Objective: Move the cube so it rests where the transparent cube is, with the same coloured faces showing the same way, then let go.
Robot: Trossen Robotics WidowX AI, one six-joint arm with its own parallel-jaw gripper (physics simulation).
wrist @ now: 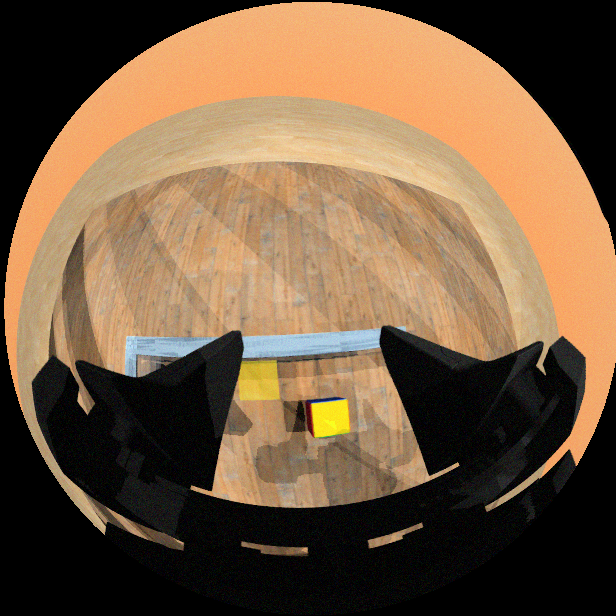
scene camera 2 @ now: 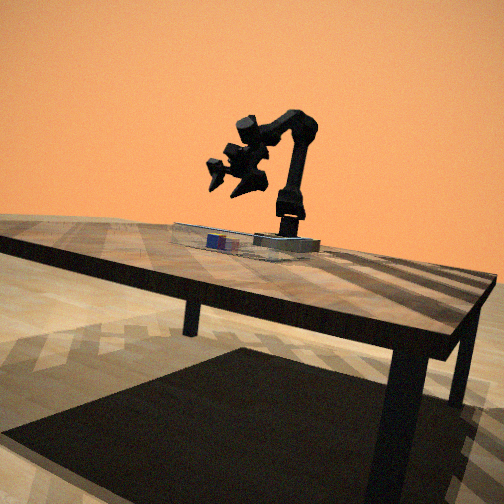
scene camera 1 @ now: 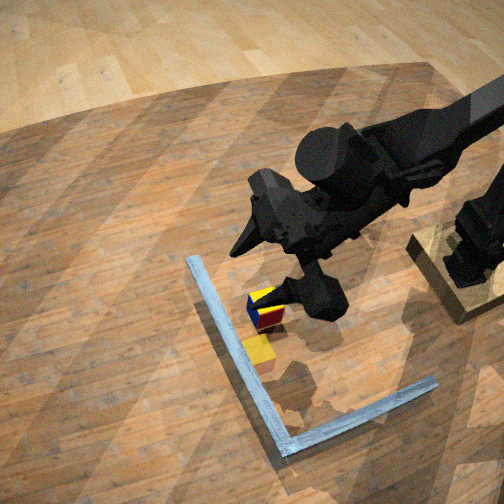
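Note:
The cube (scene camera 1: 265, 309) rests on the wooden table with its yellow face up and blue and red sides showing. It also shows in the wrist view (wrist: 328, 416) and, small, in scene camera 2 (scene camera 2: 217, 241). The transparent cube (scene camera 1: 259, 349) is a pale yellow patch just in front of it, beside the grey rail; in the wrist view (wrist: 258, 381) it lies left of the cube. My gripper (scene camera 1: 270, 247) hangs open and empty well above the cube; its fingers frame the wrist view (wrist: 312, 375).
An L-shaped grey rail (scene camera 1: 262, 390) borders the cube area on the left and front. The arm's base (scene camera 1: 470, 262) stands at the right on a tan plate.

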